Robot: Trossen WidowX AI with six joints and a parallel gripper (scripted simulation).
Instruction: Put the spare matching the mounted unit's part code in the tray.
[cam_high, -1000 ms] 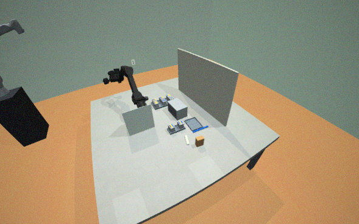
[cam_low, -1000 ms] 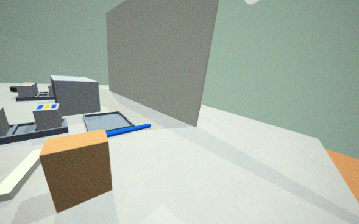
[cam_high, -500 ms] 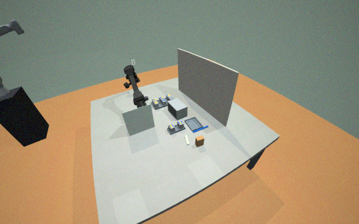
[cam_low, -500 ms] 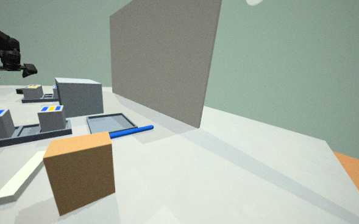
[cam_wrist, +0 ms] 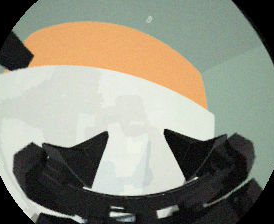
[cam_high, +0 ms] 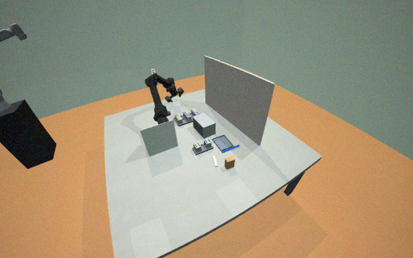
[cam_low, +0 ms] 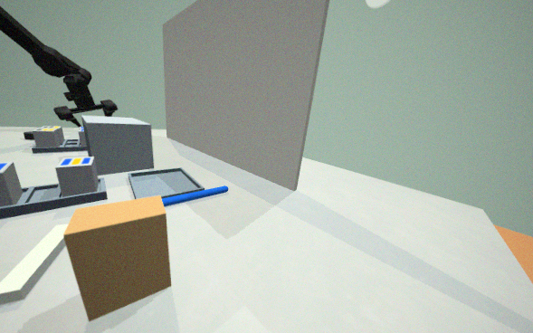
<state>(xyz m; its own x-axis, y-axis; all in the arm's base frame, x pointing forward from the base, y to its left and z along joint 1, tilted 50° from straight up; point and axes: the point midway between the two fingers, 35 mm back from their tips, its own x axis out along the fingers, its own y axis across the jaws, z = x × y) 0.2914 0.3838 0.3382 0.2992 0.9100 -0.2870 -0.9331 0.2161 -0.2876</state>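
The mounted unit lies 1 cm behind my gripper tip, 54 cm to the right of it and 3 cm above it. Round my gripper tip: wall panel: 22 cm ahead, 55 cm to the right, 21 cm above; rack: 12 cm behind, 70 cm to the right, 1 cm below.
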